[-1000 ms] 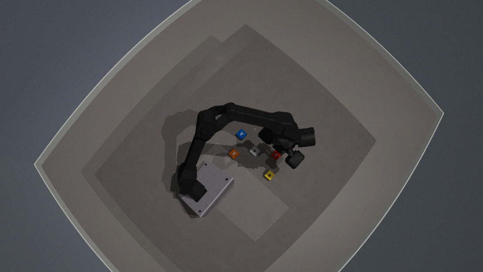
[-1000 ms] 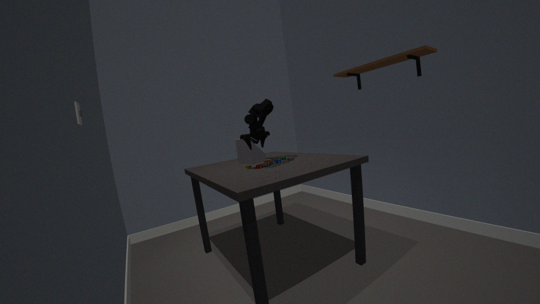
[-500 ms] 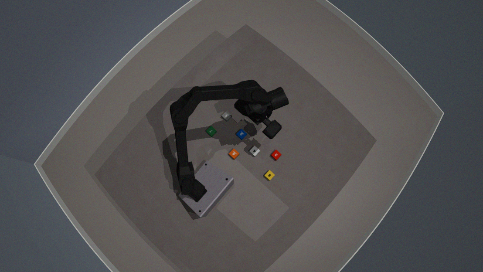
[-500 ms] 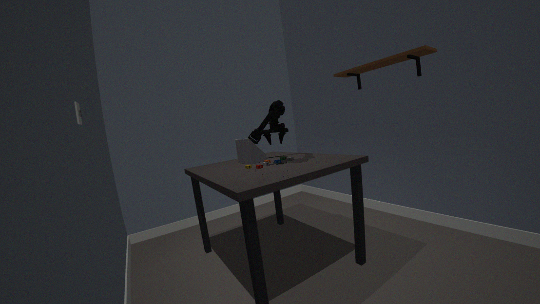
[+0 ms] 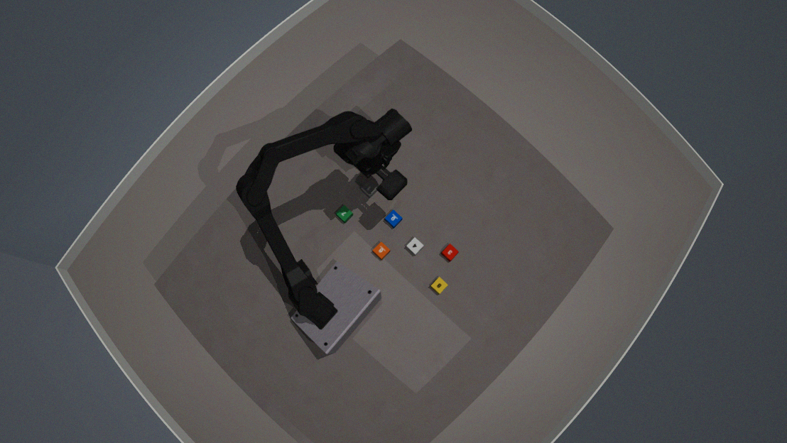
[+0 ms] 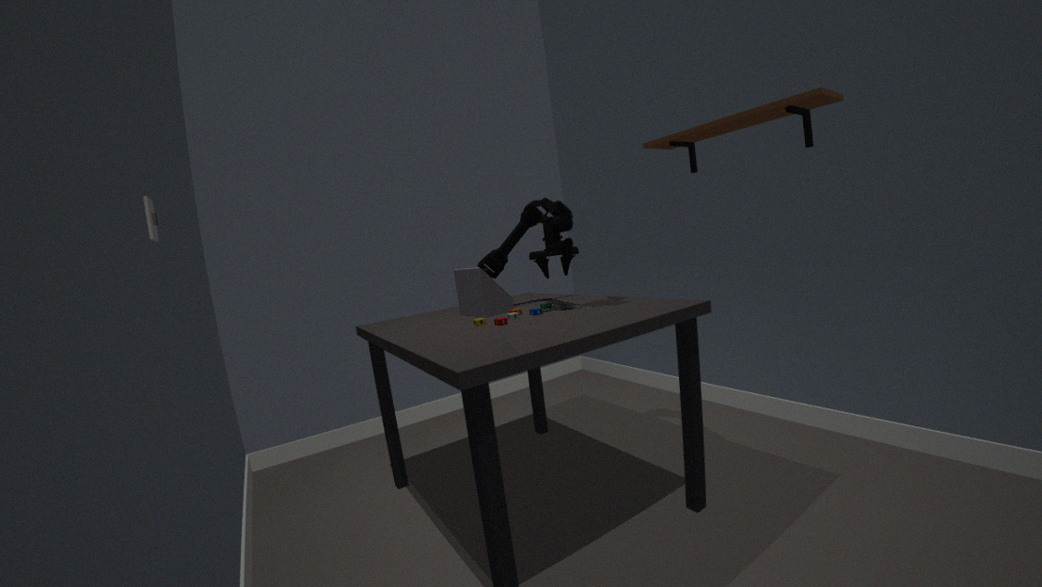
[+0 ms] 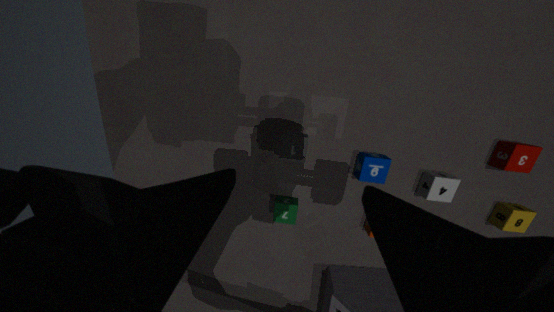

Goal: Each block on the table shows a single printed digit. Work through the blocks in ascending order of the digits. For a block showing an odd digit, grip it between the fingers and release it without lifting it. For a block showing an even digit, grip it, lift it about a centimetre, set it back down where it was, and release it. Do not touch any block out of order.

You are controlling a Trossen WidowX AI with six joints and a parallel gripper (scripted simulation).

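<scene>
Now: gripper tip 26 cm to the left of the red block and 11 cm above it. From my gripper tip the other things lie so: white block (4 cm behind, 18 cm to the right, 11 cm below); then yellow block (8 cm behind, 30 cm to the right, 11 cm below); then green block (10 cm behind, 1 cm to the left, 11 cm below).
</scene>
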